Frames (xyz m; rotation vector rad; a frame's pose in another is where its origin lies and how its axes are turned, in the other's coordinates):
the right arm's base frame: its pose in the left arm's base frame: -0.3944 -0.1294 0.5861 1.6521 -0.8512 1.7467
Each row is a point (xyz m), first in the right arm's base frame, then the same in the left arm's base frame.
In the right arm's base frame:
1: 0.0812 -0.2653 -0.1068
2: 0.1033 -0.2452 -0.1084
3: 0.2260 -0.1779 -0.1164
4: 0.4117 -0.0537 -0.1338
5: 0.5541 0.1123 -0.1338
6: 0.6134 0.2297 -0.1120
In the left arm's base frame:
1: -0.2601 0.1189 0.6793
2: -0.2781 0.1072 0.7002
3: -0.3431 0.0696 0.8186
4: -0.4621 0.0027 0.9963
5: -0.6000 -0.1032 1.1289
6: -0.6813 -0.1946 1.1819

